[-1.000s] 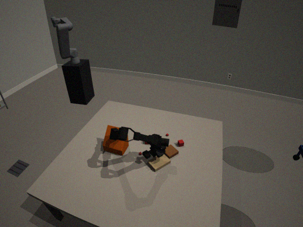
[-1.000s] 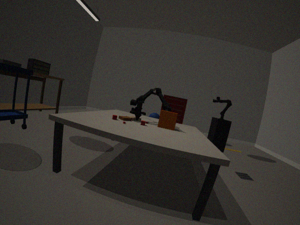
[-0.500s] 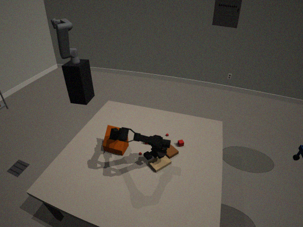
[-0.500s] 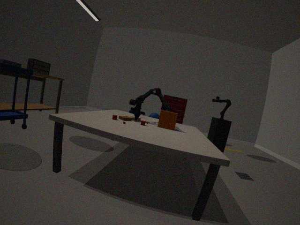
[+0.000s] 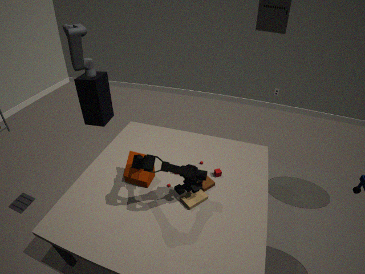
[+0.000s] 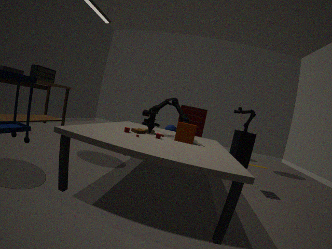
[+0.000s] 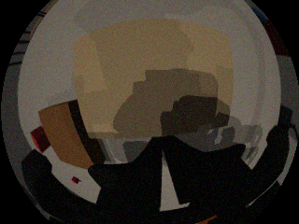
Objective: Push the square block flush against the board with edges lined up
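Now: gripper tip 4 cm to the left of the tan board, 4 cm short of it and 1 cm below it. Round my gripper tip: brown square block: 10 cm to the left, 9 cm ahead, 1 cm above.
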